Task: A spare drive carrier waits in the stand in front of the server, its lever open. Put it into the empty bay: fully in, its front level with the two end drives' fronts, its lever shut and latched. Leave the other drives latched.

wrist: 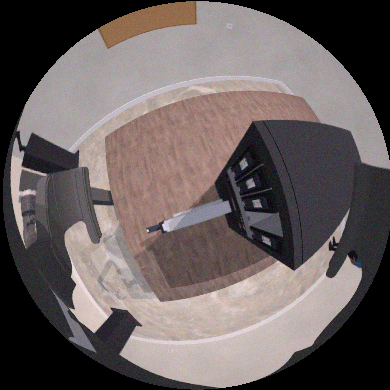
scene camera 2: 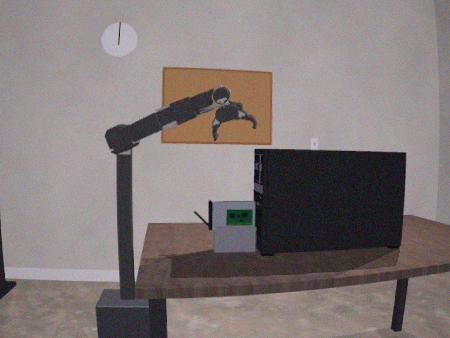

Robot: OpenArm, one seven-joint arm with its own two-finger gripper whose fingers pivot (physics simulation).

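Note:
The spare drive carrier (scene camera 2: pixel 220 214) (wrist: pixel 197 217) stands upright in the grey stand (scene camera 2: pixel 234 240) in front of the server (scene camera 2: pixel 332 200) (wrist: pixel 322 175). Its dark lever (scene camera 2: pixel 202 219) (wrist: pixel 154 228) sticks out, open, away from the server. In the wrist view the server's front shows drives (wrist: pixel 243 164) (wrist: pixel 251 183) (wrist: pixel 257 203) on one side of the empty bay (wrist: pixel 265 222) and an end drive (wrist: pixel 266 241) on the other. Whether their levers are latched is too small to tell. My gripper (scene camera 2: pixel 235 133) (wrist: pixel 190 219) is open and empty, high above the carrier and apart from everything.
The server and stand rest on the wooden table (scene camera 2: pixel 185 287) (wrist: pixel 150 145). The server rises above the carrier's top. An office chair (wrist: pixel 65 200) is at the left of the wrist view. A cork board (scene camera 2: pixel 185 80) (wrist: pixel 150 22) hangs on the wall behind.

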